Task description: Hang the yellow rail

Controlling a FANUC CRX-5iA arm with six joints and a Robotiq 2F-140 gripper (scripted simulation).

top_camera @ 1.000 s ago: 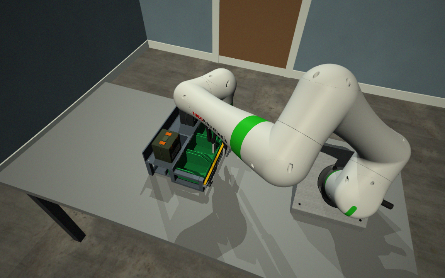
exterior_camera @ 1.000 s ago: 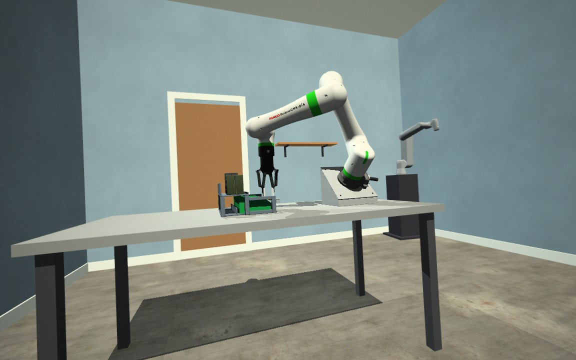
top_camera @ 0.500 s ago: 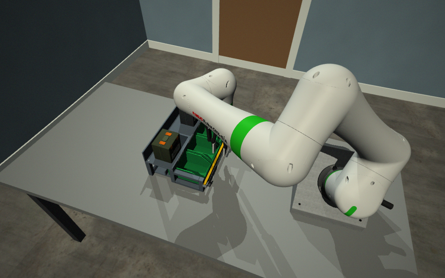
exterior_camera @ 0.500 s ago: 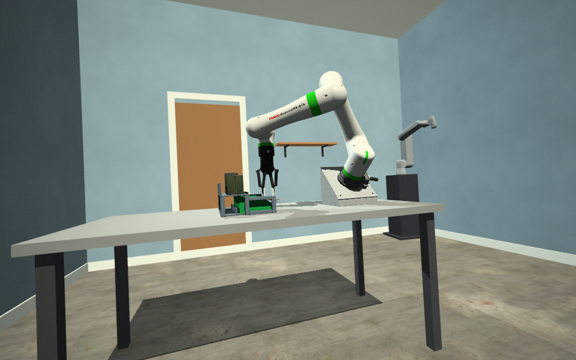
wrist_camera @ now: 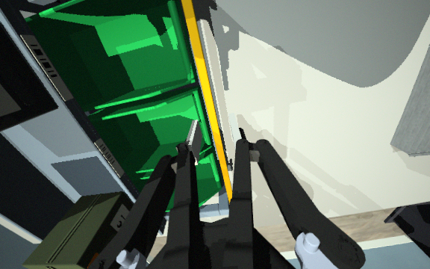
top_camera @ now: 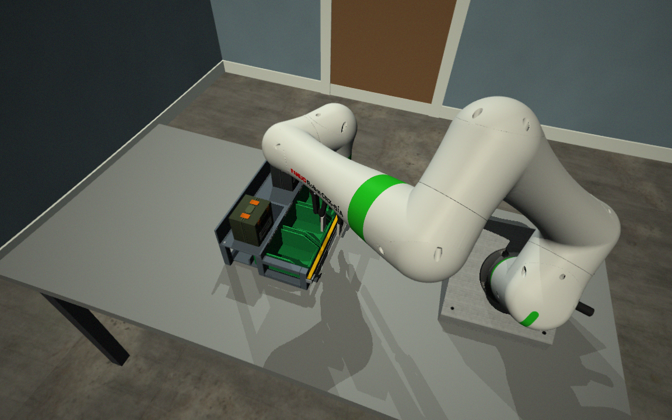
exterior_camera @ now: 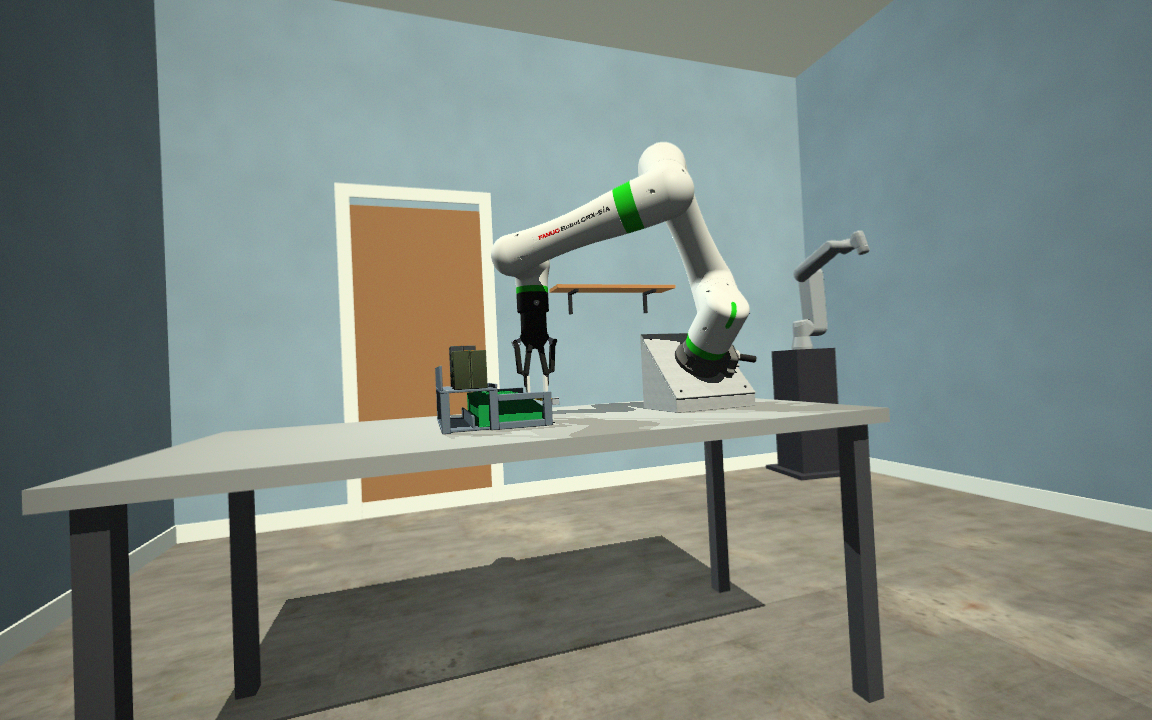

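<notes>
The yellow rail lies 3 cm below my hand. The rest, counted from my hand: olive toolbox 19 cm ahead, 14 cm to the left, 6 cm above.
</notes>
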